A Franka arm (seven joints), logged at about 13 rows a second.
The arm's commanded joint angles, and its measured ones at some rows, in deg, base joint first. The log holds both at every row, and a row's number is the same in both.
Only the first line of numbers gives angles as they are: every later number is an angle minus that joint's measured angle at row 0.
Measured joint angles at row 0:
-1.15 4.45 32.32 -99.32 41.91 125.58 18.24
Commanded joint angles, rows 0 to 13:
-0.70 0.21 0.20 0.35 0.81 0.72 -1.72
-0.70 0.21 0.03 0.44 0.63 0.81 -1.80
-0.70 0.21 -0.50 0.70 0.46 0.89 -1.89
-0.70 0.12 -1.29 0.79 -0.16 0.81 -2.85
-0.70 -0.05 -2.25 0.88 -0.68 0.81 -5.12
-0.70 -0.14 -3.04 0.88 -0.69 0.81 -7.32
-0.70 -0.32 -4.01 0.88 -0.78 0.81 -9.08
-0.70 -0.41 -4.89 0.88 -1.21 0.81 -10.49
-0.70 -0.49 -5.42 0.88 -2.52 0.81 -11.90
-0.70 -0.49 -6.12 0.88 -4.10 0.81 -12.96
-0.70 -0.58 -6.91 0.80 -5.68 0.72 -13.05
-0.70 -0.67 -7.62 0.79 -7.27 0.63 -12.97
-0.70 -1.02 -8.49 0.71 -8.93 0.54 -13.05
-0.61 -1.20 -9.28 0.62 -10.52 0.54 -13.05
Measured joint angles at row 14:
-0.18 -0.22 -8.42 0.93 -8.07 0.48 -11.95
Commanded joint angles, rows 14 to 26:
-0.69 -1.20 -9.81 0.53 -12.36 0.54 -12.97
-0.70 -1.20 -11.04 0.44 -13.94 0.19 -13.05
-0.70 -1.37 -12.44 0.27 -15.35 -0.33 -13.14
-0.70 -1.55 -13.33 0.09 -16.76 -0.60 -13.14
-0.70 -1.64 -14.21 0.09 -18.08 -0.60 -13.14
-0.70 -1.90 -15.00 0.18 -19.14 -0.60 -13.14
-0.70 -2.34 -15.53 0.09 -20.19 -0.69 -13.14
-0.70 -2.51 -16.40 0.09 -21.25 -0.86 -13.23
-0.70 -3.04 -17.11 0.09 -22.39 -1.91 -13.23
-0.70 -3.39 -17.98 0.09 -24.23 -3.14 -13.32
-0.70 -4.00 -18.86 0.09 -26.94 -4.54 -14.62
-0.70 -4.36 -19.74 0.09 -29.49 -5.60 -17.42
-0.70 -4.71 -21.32 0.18 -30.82 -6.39 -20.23
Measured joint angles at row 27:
-0.24 -3.16 -19.69 0.93 -28.23 -4.72 -15.87
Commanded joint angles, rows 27 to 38:
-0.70 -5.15 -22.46 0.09 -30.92 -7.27 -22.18
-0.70 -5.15 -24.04 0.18 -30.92 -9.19 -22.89
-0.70 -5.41 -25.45 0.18 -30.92 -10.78 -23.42
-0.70 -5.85 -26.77 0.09 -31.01 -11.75 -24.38
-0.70 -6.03 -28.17 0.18 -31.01 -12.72 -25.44
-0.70 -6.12 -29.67 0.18 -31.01 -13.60 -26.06
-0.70 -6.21 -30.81 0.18 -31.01 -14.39 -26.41
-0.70 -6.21 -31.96 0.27 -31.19 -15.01 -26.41
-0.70 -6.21 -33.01 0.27 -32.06 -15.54 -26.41
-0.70 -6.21 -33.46 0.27 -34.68 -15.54 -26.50
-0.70 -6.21 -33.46 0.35 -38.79 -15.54 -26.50
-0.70 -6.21 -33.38 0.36 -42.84 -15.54 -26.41
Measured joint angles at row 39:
-0.68 -5.32 -33.55 0.92 -37.47 -14.99 -25.71
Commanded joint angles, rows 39 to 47:
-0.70 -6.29 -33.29 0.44 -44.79 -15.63 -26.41
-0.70 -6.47 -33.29 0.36 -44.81 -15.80 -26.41
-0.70 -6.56 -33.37 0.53 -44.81 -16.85 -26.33
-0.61 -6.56 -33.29 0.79 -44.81 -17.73 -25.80
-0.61 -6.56 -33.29 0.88 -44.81 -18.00 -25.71
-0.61 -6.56 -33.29 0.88 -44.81 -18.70 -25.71
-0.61 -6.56 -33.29 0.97 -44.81 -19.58 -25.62
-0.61 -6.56 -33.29 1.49 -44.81 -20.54 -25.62
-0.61 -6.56 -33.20 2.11 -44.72 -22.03 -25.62
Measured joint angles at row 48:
-0.54 -6.01 -33.52 1.11 -43.56 -19.31 -25.71
